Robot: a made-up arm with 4 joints.
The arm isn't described. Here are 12 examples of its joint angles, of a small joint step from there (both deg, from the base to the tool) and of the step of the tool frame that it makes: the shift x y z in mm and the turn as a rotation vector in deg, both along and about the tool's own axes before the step.
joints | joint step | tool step
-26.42 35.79 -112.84 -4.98 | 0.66 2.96 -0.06 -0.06 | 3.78 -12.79 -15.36 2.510 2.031 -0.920
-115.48 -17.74 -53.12 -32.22 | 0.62 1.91 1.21 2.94 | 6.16 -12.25 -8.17 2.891 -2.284 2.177
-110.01 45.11 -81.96 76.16 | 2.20 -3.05 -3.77 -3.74 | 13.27 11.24 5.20 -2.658 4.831 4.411
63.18 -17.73 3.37 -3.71 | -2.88 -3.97 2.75 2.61 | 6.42 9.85 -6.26 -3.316 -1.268 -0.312
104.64 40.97 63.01 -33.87 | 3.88 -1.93 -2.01 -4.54 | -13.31 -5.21 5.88 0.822 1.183 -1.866
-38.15 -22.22 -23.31 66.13 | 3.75 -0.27 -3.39 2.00 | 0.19 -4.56 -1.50 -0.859 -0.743 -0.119
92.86 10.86 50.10 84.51 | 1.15 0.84 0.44 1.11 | -1.31 0.13 -0.93 0.938 -1.835 -1.644
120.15 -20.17 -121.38 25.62 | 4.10 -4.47 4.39 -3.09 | 14.60 12.47 -10.64 4.895 4.181 3.399
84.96 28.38 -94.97 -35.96 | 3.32 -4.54 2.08 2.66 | 11.29 17.45 4.29 -2.270 -0.070 1.504
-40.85 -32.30 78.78 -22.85 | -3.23 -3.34 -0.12 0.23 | -8.15 -4.62 8.05 -3.013 -1.417 -4.883
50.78 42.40 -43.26 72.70 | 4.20 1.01 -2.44 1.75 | -8.15 -16.64 7.38 -3.292 -1.166 -2.215
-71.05 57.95 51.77 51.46 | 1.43 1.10 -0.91 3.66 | 2.21 1.79 3.39 0.981 -5.338 0.644
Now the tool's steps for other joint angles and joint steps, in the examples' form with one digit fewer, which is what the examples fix.
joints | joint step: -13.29 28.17 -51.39 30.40 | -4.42 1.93 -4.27 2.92
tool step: 1.7 10.0 23.0 -3.70 -7.04 3.32
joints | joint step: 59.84 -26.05 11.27 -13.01 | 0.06 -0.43 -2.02 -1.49
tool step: -3.8 3.1 5.6 -1.84 0.98 -1.54
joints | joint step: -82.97 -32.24 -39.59 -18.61 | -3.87 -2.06 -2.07 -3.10
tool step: -14.6 20.2 13.7 -5.81 0.47 -4.17
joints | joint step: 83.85 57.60 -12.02 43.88 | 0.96 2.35 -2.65 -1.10
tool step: -1.5 -6.3 12.9 -0.64 -1.01 -1.03
